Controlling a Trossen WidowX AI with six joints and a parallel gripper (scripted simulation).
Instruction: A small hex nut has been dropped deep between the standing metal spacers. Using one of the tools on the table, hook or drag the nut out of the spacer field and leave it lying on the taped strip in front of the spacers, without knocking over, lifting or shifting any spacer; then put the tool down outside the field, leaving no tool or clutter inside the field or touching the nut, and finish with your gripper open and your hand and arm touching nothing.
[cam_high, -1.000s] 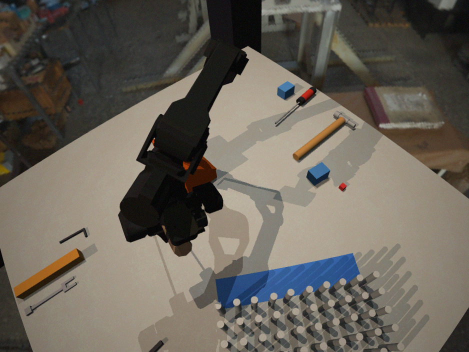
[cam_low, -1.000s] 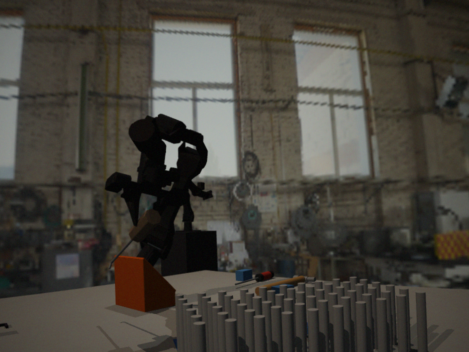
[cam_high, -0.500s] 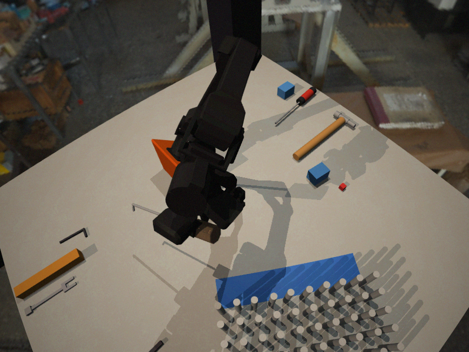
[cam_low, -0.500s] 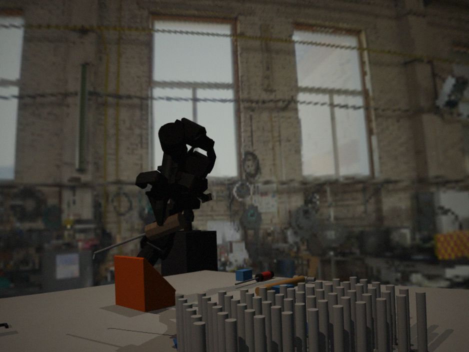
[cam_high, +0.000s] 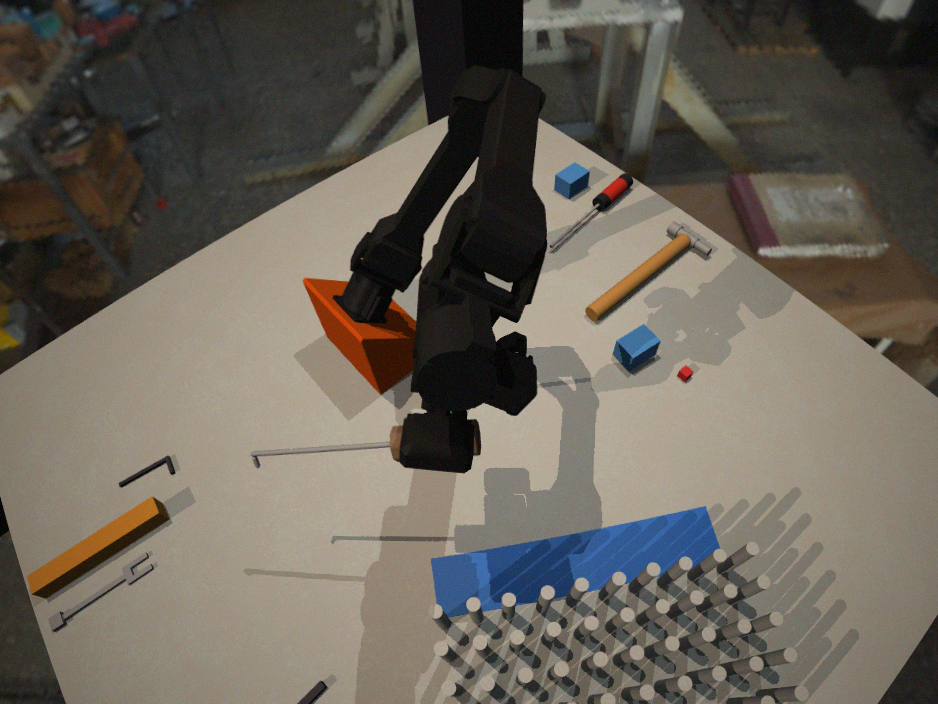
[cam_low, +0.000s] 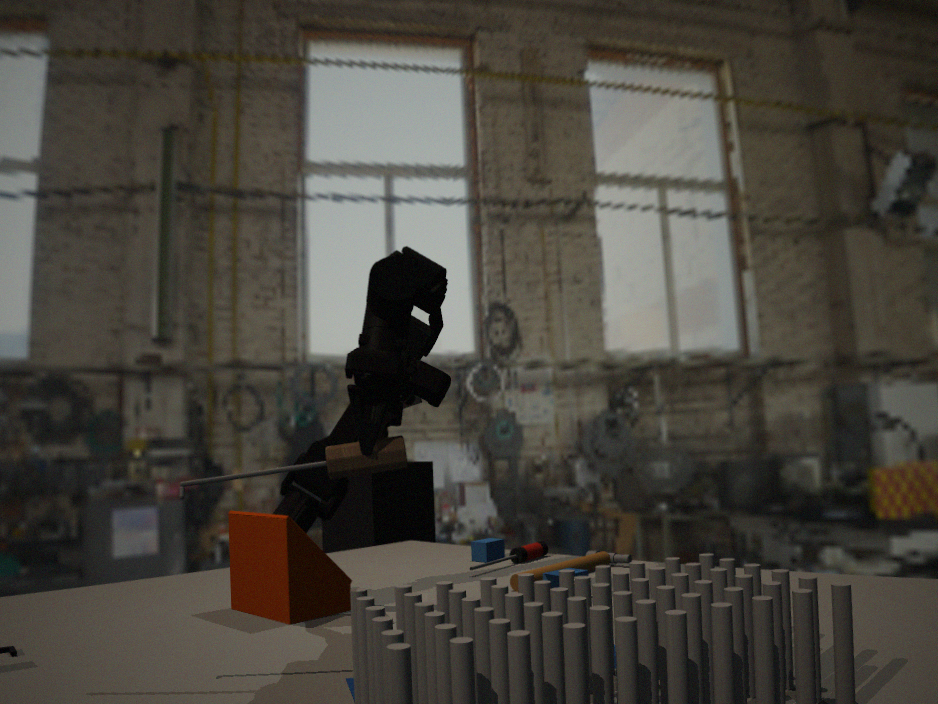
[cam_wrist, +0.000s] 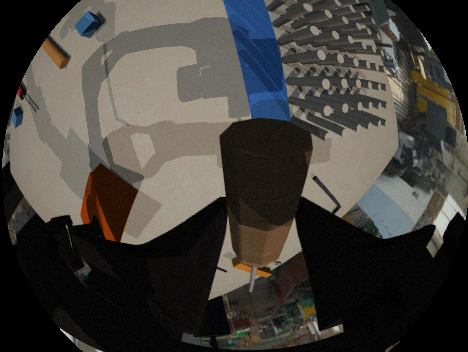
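Right now my gripper tip is 23 cm above the blue taped strip, 17 cm short of it and 8 cm to the right of it. From my gripper tip the other things lie so: L-shaped key: 35 cm behind, 32 cm to the right, 23 cm below; then orange bar: 45 cm to the right, 29 cm behind, 21 cm below; then small red cube: 41 cm to the left, 22 cm below, 8 cm ahead.
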